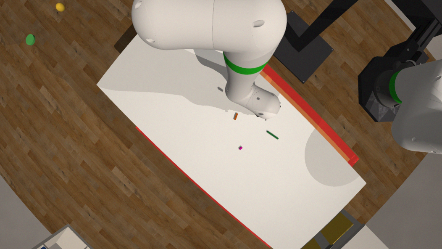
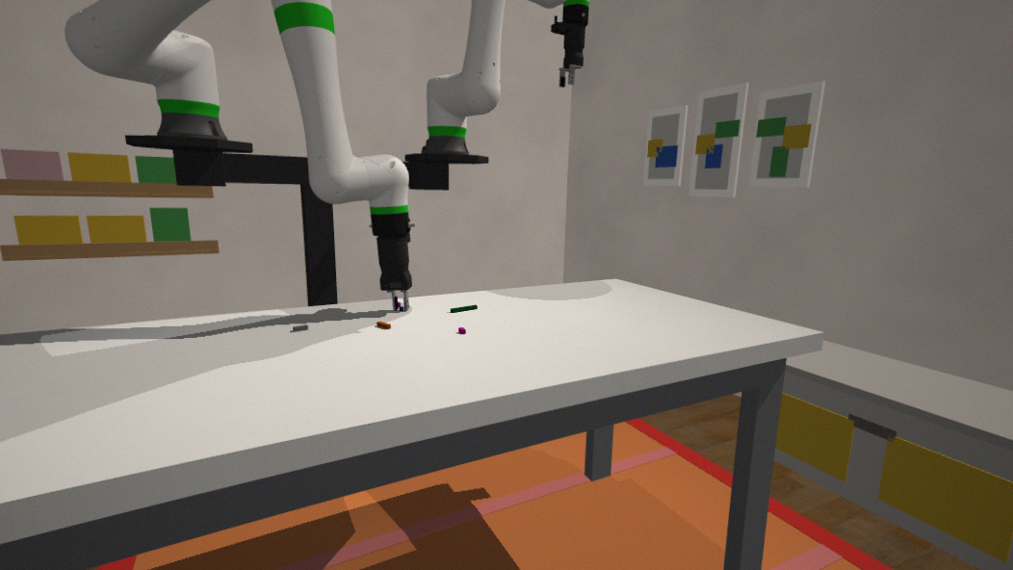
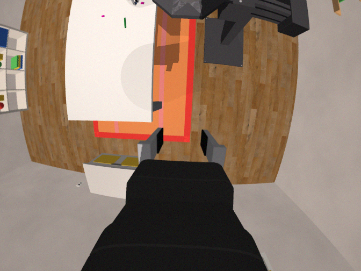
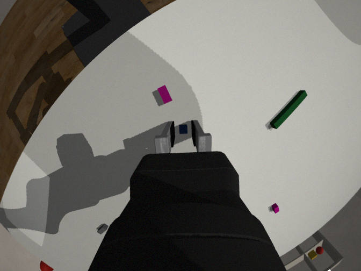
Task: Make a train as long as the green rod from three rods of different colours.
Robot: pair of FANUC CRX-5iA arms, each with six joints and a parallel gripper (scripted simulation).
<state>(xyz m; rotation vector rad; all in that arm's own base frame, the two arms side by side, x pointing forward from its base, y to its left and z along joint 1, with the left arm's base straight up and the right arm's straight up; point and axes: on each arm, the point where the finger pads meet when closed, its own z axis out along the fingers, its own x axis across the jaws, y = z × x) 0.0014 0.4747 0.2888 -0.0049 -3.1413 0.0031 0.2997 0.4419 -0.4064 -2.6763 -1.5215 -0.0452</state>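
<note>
Right now the blue rod is 20 mm below my right hand. Also, from my right hand: green rod (80 mm ahead, 150 mm to the left, 20 mm below); grey rod (60 mm ahead, 260 mm to the right, 20 mm below); orange rod (130 mm ahead, 90 mm to the right, 20 mm below).
</note>
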